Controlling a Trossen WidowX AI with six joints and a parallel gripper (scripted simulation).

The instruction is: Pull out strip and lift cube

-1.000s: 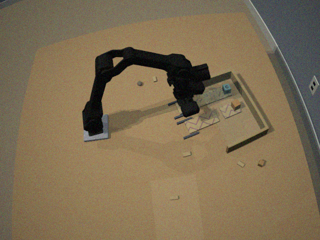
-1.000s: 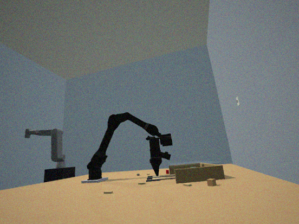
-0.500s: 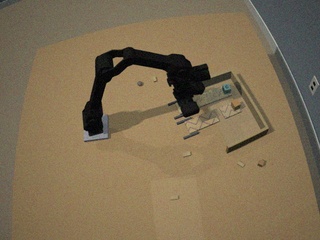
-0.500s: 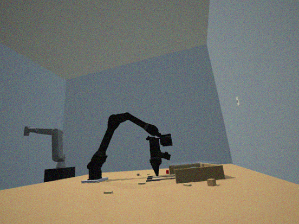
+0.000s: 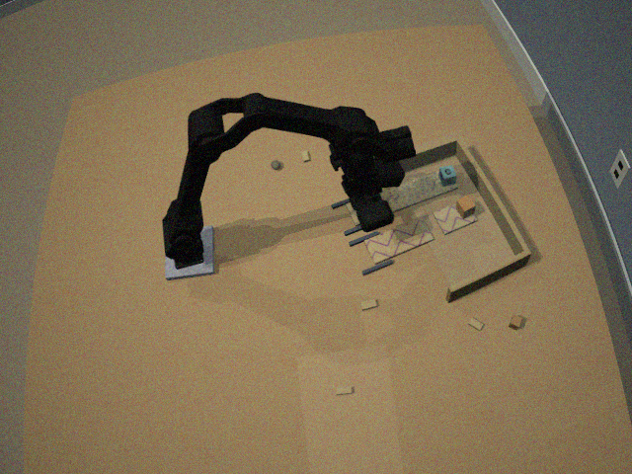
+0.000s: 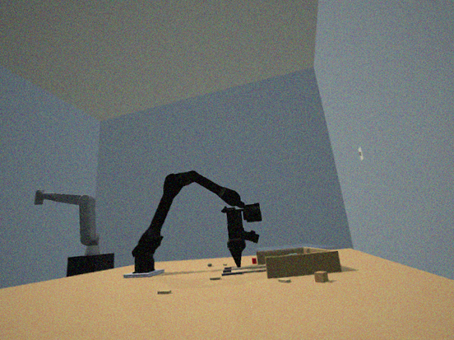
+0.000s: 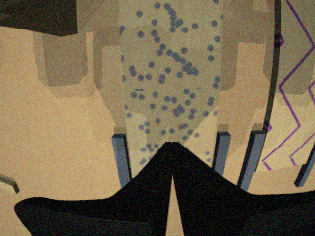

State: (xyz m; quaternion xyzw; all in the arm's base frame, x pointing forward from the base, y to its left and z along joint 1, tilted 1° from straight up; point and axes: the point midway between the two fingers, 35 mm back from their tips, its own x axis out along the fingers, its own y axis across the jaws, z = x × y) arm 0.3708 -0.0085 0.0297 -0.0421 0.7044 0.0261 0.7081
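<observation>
Right now my gripper tip is 90 mm short of the speckled strip and 10 mm to the right of it. Also, from my gripper tip: red cylinder: 50 mm ahead, 140 mm to the left, 10 mm above; then grey ball: 150 mm behind, 170 mm to the left.
</observation>
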